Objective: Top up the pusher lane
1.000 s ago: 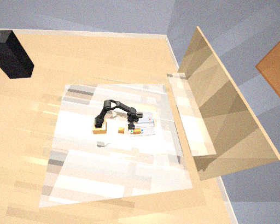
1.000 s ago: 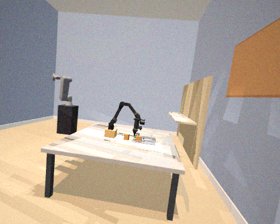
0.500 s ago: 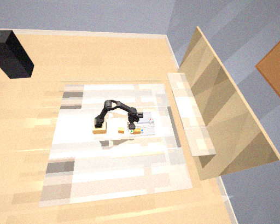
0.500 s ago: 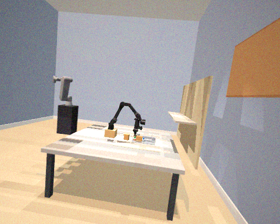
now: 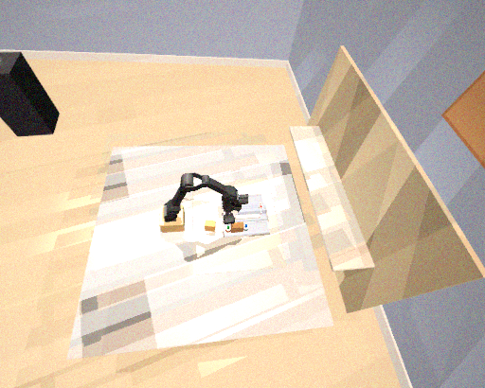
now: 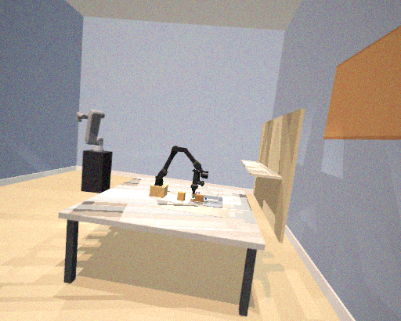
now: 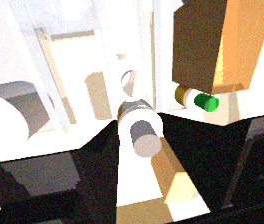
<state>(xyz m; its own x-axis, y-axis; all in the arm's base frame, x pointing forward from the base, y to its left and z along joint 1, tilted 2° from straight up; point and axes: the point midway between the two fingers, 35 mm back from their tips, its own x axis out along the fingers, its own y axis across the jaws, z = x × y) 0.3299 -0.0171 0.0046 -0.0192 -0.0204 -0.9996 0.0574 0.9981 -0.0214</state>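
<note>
The brown block lies 110 mm behind my gripper tip, 40 mm to the right of it and 20 mm below it.
</note>
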